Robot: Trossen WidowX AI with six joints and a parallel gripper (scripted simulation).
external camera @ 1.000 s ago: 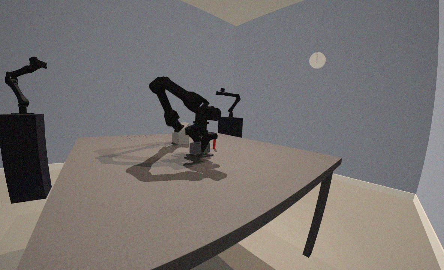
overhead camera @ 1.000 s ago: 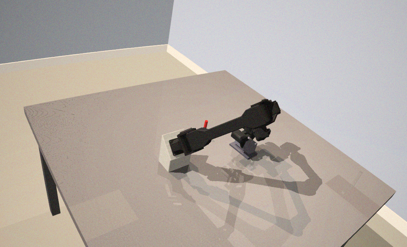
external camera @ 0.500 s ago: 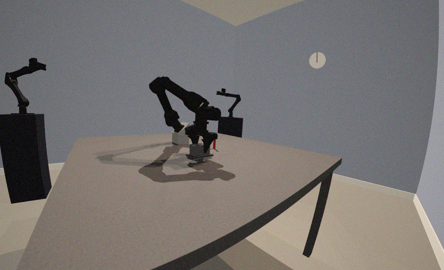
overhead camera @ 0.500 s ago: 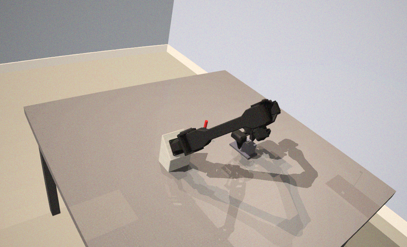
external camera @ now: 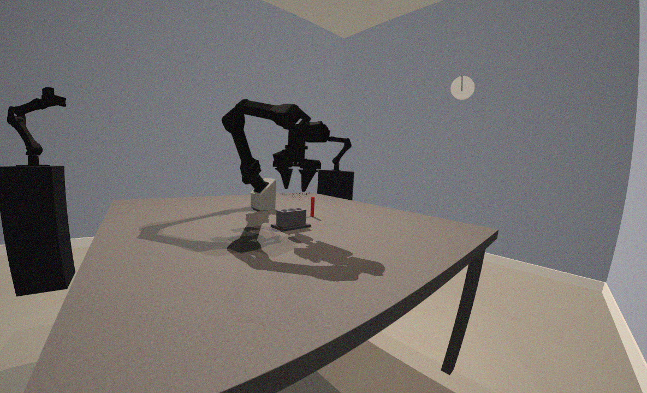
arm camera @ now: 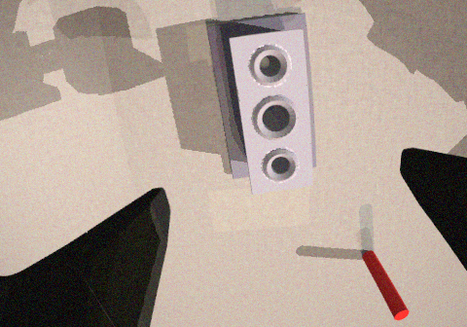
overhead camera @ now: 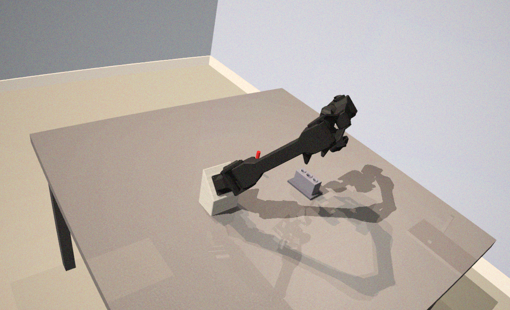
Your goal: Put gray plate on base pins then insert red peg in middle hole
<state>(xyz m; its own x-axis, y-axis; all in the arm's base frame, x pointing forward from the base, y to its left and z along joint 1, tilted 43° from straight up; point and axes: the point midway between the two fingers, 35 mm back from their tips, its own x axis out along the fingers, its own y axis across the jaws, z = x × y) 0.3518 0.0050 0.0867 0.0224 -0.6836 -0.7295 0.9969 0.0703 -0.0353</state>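
Right now my gripper tip is 110 mm past the red peg, 170 mm to the right of it and 90 mm above it. From my gripper tip the other things lie so: gray plate (10 mm behind, 80 mm below); dark base (10 mm behind, 120 mm below).
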